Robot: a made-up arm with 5 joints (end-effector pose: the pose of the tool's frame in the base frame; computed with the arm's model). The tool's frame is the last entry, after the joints. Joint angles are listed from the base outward.
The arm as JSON. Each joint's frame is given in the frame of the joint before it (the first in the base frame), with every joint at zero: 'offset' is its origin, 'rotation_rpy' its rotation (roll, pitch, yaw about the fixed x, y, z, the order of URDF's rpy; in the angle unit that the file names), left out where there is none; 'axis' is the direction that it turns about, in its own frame. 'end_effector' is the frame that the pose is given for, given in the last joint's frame.
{
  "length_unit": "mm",
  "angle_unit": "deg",
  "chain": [
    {
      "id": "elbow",
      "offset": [
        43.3,
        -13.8,
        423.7
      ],
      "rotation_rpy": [
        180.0,
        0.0,
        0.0
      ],
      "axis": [
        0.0,
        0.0,
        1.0
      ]
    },
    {
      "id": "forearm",
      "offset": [
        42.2,
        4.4,
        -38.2
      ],
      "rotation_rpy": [
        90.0,
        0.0,
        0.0
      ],
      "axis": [
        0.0,
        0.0,
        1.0
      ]
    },
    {
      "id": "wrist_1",
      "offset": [
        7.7,
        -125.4,
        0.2
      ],
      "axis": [
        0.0,
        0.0,
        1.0
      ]
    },
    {
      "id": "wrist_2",
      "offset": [
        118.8,
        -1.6,
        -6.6
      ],
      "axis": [
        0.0,
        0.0,
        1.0
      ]
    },
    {
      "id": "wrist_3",
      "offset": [
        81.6,
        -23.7,
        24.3
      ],
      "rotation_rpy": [
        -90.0,
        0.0,
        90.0
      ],
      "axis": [
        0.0,
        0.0,
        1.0
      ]
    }
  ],
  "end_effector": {
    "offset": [
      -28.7,
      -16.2,
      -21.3
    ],
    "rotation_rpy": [
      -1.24,
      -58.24,
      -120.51
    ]
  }
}
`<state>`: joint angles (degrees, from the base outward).
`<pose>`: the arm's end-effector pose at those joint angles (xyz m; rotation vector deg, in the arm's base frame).
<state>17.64 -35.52 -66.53 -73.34 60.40</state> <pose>-0.0906 0.0775 0.6688 117.23 3.32 17.66</pose>
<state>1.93 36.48 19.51 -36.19 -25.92</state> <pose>0.3504 -0.0086 0.4790 -7.06 -124.11 38.88</pose>
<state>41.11 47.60 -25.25 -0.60 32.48</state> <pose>0.3430 -0.2188 0.4954 -38.45 -76.90 75.53</pose>
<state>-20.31 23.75 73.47 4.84 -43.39</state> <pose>0.1533 0.0328 0.3433 16.53 -44.33 32.18</pose>
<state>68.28 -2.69 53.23 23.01 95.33</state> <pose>0.1382 -0.1424 0.3995 26.84 -40.48 84.88</pose>
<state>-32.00 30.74 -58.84 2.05 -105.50</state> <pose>0.3037 0.1271 0.6967 71.63 -136.85 -53.74</pose>
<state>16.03 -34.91 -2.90 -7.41 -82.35</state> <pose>0.1466 -0.0568 0.7470 2.01 162.56 24.59</pose>
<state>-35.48 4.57 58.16 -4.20 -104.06</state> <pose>0.2144 0.0857 0.4106 13.49 -81.33 -19.94</pose>
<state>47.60 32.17 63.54 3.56 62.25</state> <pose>0.1525 -0.0645 0.3404 45.28 -49.18 61.41</pose>
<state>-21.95 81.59 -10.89 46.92 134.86</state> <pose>0.1771 0.0643 0.2736 -102.97 -23.96 -107.97</pose>
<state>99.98 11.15 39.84 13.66 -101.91</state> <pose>-0.0133 -0.2318 0.4135 -88.25 -50.78 -123.19</pose>
